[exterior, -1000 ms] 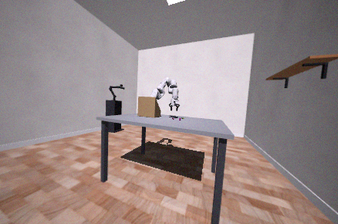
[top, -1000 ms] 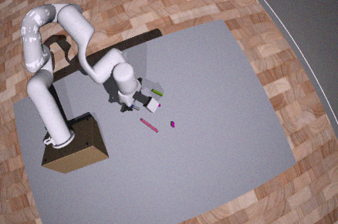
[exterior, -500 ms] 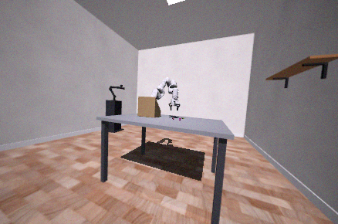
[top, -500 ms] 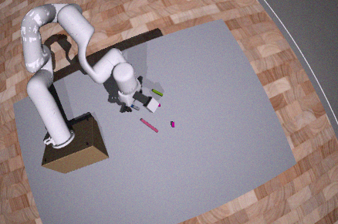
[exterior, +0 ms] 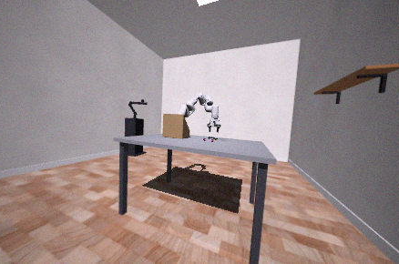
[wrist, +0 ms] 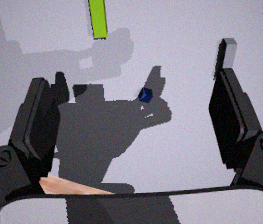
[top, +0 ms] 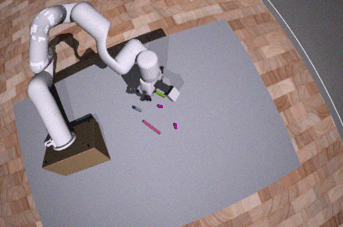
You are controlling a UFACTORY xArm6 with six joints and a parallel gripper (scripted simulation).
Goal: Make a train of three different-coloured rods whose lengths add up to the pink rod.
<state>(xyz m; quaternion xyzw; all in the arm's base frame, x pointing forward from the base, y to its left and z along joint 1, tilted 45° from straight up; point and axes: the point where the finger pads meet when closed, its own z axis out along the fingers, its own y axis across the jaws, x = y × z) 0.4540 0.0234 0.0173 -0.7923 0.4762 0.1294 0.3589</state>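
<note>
Now: the lime rod 90 mm below my hand and 30 mm ahead of it. From my hand the other things lie so: pink rod: 110 mm to the right, 90 mm below, 80 mm behind; then grey rod: 90 mm below, 90 mm behind, 10 mm to the right.
</note>
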